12 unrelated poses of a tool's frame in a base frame.
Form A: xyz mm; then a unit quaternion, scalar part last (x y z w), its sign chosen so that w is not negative.
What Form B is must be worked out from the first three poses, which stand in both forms.
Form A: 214, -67, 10, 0.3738, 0.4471, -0.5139, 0.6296
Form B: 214, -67, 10, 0.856, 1.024, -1.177
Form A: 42, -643, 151, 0.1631, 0.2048, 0.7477, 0.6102
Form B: 42, -643, 151, 0.377, 0.473, 1.726
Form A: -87, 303, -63, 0.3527, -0.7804, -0.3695, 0.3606
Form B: -87, 303, -63, 0.909, -2.011, -0.952
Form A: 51, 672, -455, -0.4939, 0.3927, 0.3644, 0.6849
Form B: 51, 672, -455, -1.107, 0.880, 0.817
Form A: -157, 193, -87, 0.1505, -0.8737, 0.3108, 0.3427
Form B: -157, 193, -87, 0.391, -2.271, 0.808
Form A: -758, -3, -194, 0.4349, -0.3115, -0.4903, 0.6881
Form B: -758, -3, -194, 0.973, -0.697, -1.097
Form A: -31, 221, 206, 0.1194, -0.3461, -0.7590, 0.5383
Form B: -31, 221, 206, 0.284, -0.823, -1.806
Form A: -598, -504, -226, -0.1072, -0.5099, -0.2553, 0.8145
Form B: -598, -504, -226, -0.229, -1.088, -0.545
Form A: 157, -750, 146, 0.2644, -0.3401, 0.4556, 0.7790
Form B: 157, -750, 146, 0.572, -0.735, 0.985
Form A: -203, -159, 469, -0.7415, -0.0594, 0.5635, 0.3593
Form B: -203, -159, 469, -1.912, -0.153, 1.453
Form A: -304, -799, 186, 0.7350, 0.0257, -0.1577, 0.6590
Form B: -304, -799, 186, 1.664, 0.058, -0.357
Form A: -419, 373, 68, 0.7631, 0.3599, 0.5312, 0.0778
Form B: -419, 373, 68, 2.285, 1.078, 1.591
